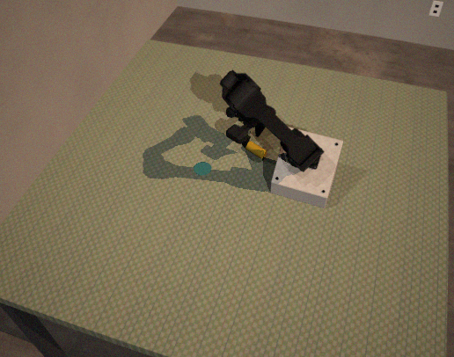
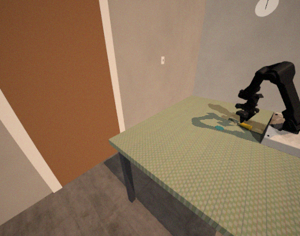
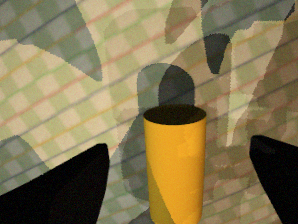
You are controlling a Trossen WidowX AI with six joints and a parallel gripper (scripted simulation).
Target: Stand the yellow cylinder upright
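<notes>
Now: hand 6 cm above the yellow tall cylinder, 2 cm past it and 1 cm to the right of it. From my hand the other things lie so: cyan circle (14 cm to the left, 11 cm ahead, 7 cm below).
</notes>
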